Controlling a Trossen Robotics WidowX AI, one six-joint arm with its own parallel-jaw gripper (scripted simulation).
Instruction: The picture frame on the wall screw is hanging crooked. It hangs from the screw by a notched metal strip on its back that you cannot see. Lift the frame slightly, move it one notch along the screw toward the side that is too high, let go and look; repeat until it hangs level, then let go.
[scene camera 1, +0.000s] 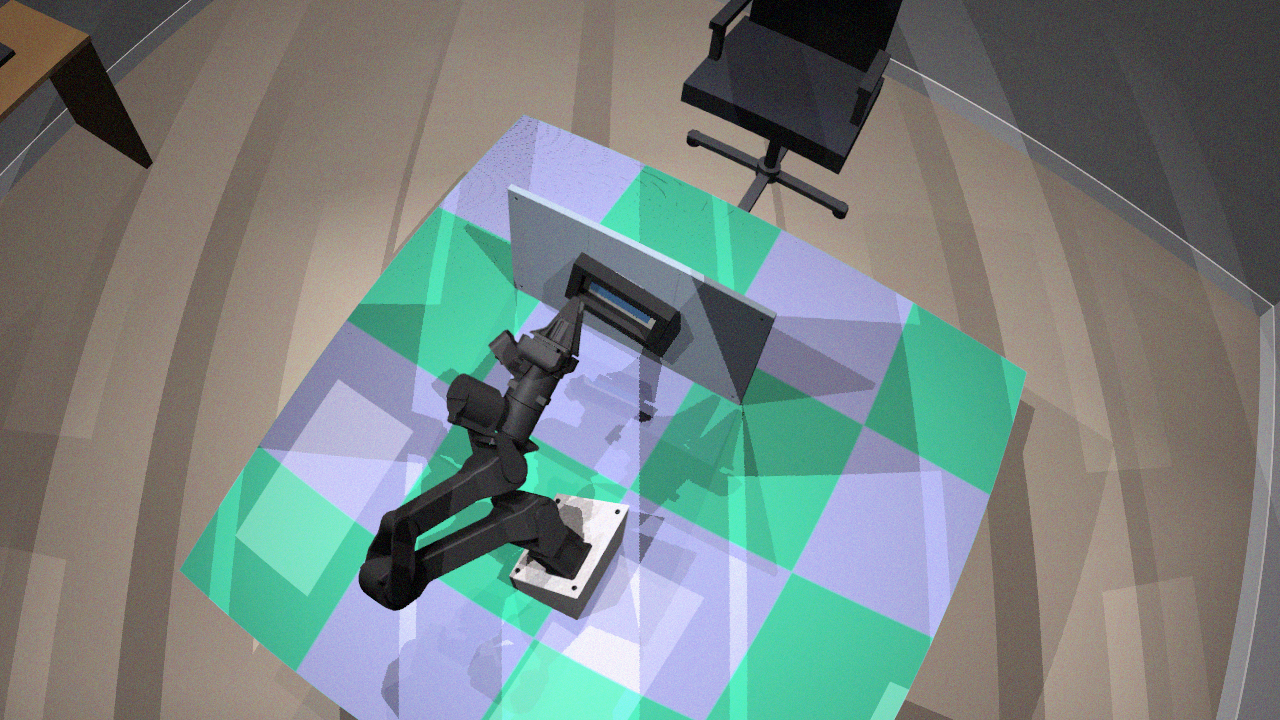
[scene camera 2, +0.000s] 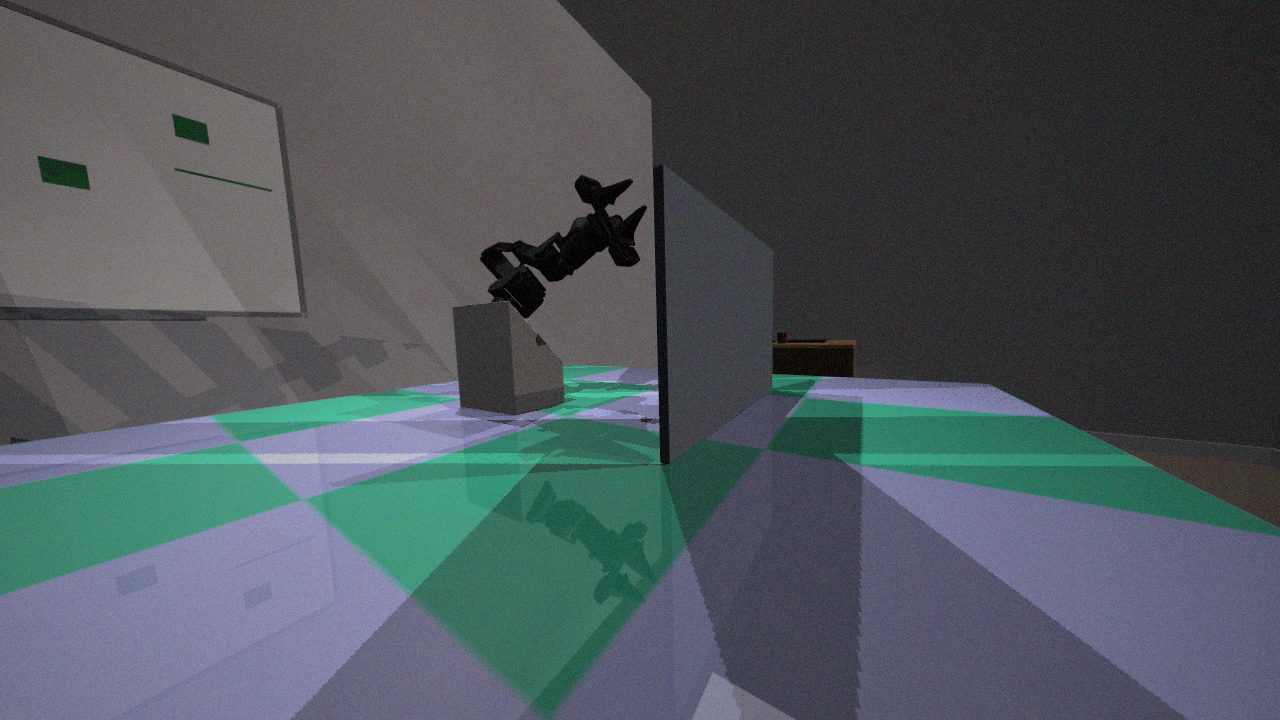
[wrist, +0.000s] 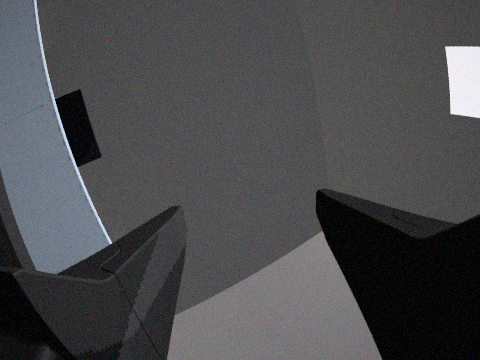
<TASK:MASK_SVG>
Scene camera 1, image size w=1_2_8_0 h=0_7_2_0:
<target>my gripper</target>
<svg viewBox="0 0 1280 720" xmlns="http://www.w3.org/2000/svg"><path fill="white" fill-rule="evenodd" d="M575 296L545 327L529 331L535 335L533 338L527 334L522 334L517 342L509 330L504 330L503 333L488 344L491 351L495 354L495 358L514 377L514 379L508 381L507 385L509 387L506 393L540 412L544 412L545 406L552 400L550 398L559 381L566 374L574 372L579 362L572 355L579 356L584 302L581 302Z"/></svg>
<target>picture frame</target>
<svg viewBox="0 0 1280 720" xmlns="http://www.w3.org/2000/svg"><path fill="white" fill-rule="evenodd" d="M581 252L573 264L565 297L569 300L574 296L579 298L581 302L584 302L584 309L654 351L677 309L619 273L609 269L601 262Z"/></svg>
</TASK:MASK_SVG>
